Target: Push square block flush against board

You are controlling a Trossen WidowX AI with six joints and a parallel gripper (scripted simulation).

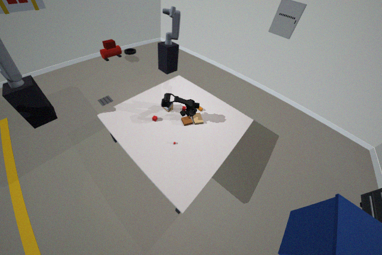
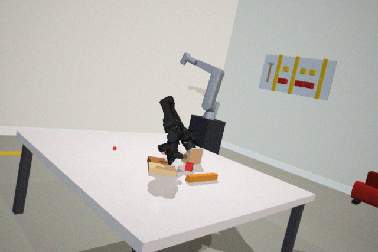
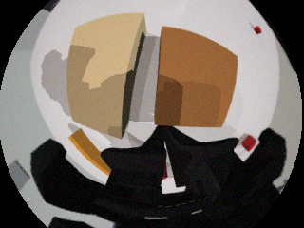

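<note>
My gripper tip is now 6 cm to the left of the brown square block, 4 cm short of it and 1 cm below it. Round my gripper tip: tan board (9 cm ahead, 6 cm to the left, 1 cm above); then long thin orange bar (20 cm to the left, 7 cm behind, 1 cm above); then tiny red cube (35 cm to the right, 16 cm ahead).
</note>
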